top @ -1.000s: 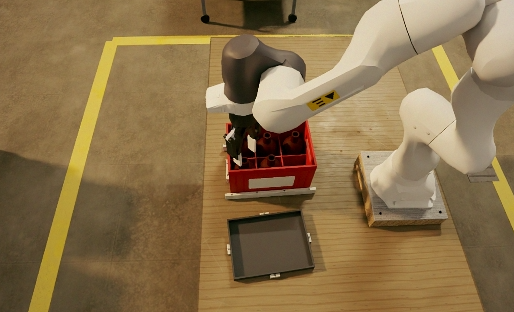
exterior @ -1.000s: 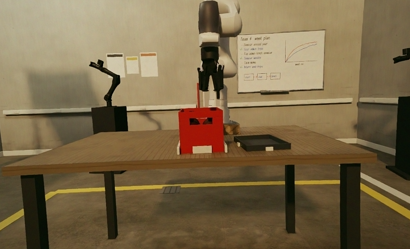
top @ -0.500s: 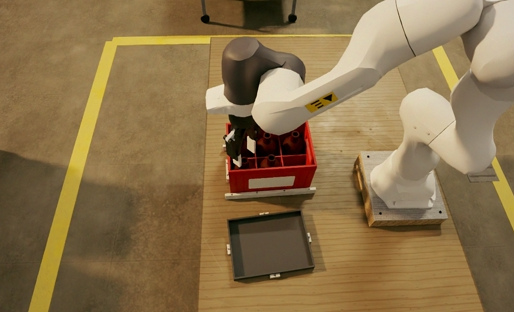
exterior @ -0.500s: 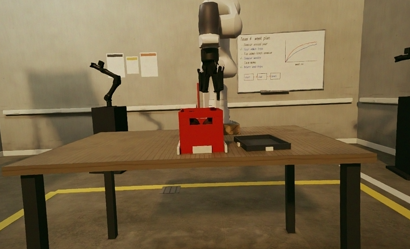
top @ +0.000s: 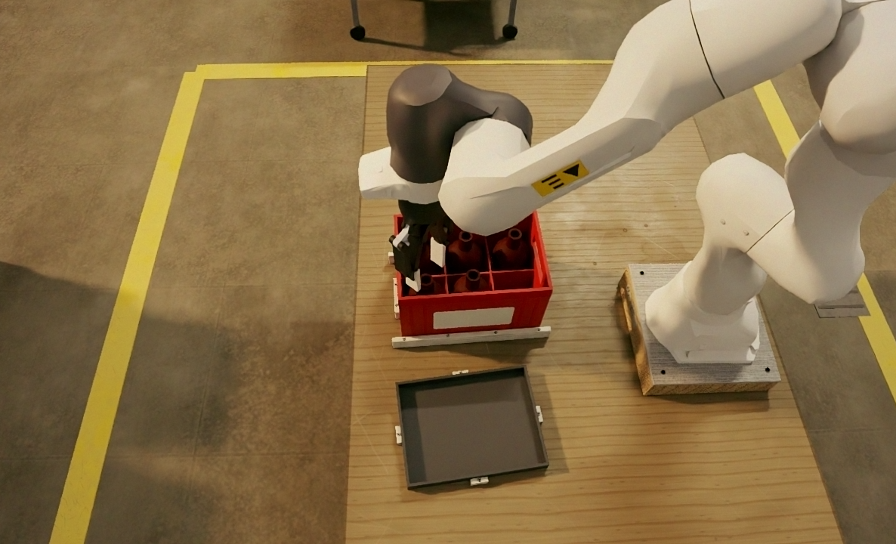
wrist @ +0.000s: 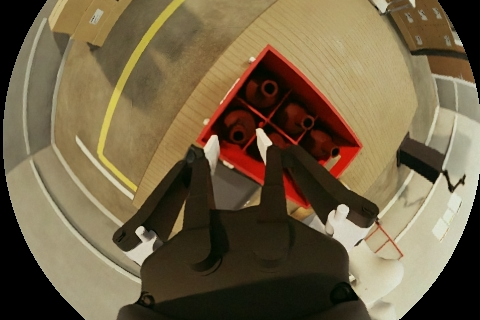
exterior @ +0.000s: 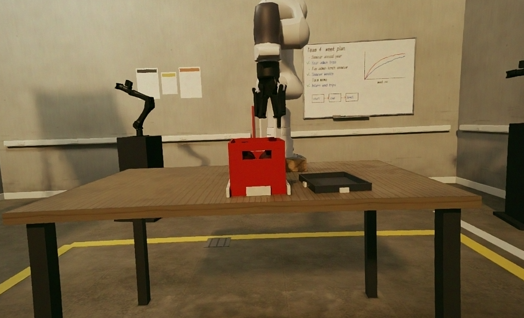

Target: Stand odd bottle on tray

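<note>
My hand is 13 cm above the glass bottle, 8 cm past it and 3 cm to the left of it. From my hand the other things lie so: crate 13 cm below, 7 cm to the right, 7 cm behind; dark tray 20 cm to the left, 20 cm below, 12 cm behind.
</note>
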